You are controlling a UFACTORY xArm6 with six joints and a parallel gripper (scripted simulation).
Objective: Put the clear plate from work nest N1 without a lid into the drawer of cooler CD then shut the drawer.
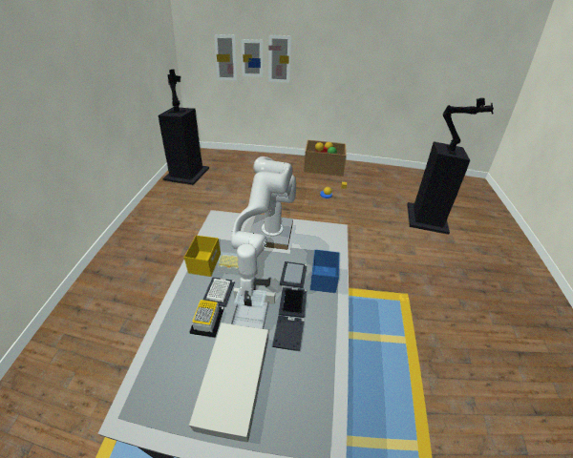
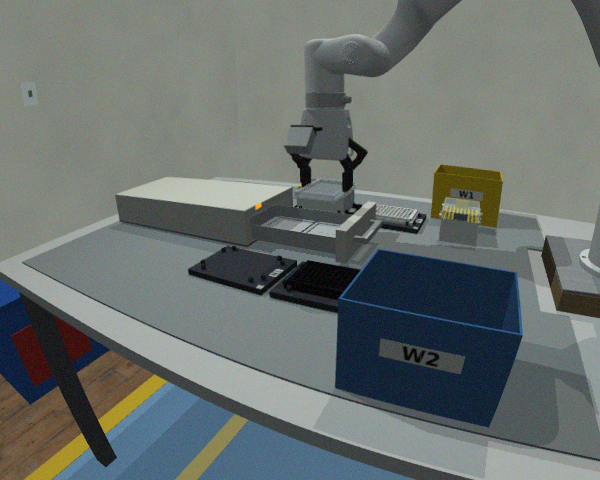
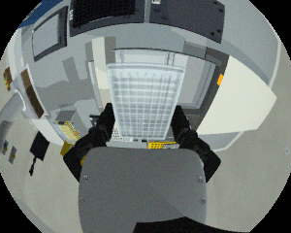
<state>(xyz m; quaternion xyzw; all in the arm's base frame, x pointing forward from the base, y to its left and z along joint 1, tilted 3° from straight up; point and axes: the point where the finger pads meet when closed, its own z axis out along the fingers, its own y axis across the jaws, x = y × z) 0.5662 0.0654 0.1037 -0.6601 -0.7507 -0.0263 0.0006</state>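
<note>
Now: the drawer 10 cm below my hand and 3 cm ahead of it. The rest, counted from my hand: yellow-topped tip box 19 cm to the right, 10 cm ahead, 7 cm below; clear plate 1 cm below; black plate 17 cm to the left, 11 cm below, 11 cm behind.
</note>
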